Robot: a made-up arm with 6 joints. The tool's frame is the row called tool.
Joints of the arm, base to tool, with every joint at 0 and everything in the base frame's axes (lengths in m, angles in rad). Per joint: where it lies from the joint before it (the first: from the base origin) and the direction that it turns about. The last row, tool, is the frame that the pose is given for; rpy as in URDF.
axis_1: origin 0.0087 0 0.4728 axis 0 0 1
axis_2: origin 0.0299 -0.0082 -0.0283 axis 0.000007 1 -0.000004
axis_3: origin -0.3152 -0.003 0.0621 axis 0.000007 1 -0.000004
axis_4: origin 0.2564 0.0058 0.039 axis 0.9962 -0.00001 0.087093
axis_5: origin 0.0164 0.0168 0.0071 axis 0.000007 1 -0.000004
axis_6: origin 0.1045 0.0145 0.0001 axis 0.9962 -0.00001 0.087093
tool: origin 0.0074 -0.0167 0.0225 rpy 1.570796 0 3.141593
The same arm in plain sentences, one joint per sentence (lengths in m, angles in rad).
The arm has six revolute joints in a row. What follows holds with every joint at zero, and every direction is one of the base frame's. Joint 1 is mounted 0.0087 m along +x and 0.4728 m along +z from the base frame's origin and turns about +z. Joint 2 is mounted 0.0299 m along +x and 0.0082 m along -y and 0.0283 m along -z from joint 1 and turns about +y. Joint 3 is mounted 0.3152 m along -x and 0.003 m along -y and 0.0621 m along +z from joint 2 and turns about +y. Joint 4 is mounted 0.2564 m along +x and 0.0058 m along +y and 0.039 m along +z from joint 3 and turns about the direction (0.9962, 0, 0.0871). Joint 5 is mounted 0.0164 m along +x and 0.0168 m along +y and 0.0071 m along +z from joint 4 and turns about +y. Joint 6 is mounted 0.1045 m along +x and 0.0145 m along +y and 0.0001 m along +z from joint 5 and turns about the direction (0.9962, 0, 0.0871). The tool frame, which is the frame that the pose is given for, is mounted 0.0074 m along +x and 0.0167 m along -y and 0.0225 m along +z from joint 6; its axes are the base frame's turned by roll 1.5708, pitch 0 and yaw -3.1416 rad (as in URDF: about the fixed x, then y, then z).
